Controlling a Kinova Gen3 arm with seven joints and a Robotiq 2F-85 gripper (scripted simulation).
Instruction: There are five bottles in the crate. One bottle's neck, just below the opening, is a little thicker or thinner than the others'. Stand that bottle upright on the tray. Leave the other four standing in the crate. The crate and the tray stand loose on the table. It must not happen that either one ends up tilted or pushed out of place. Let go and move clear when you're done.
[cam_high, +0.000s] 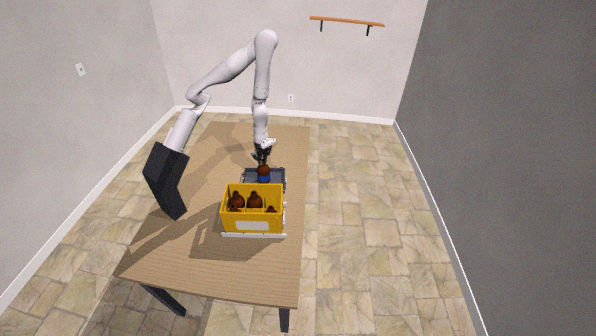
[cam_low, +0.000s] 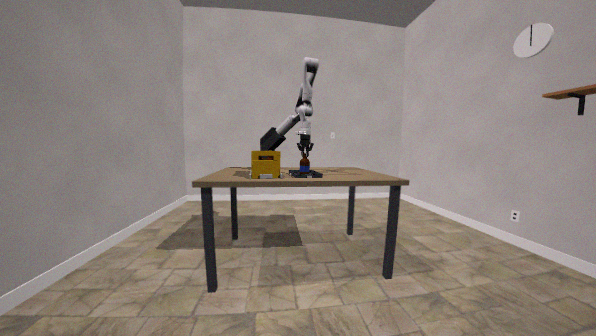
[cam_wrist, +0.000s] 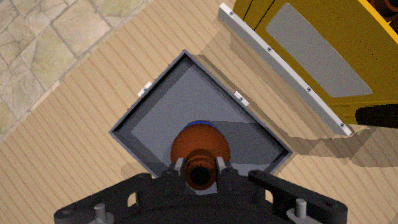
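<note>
My gripper is now 140 mm above the dark grey tray. Also, from my hand: yellow crate 290 mm to the right, 70 mm below, 30 mm ahead.
</note>
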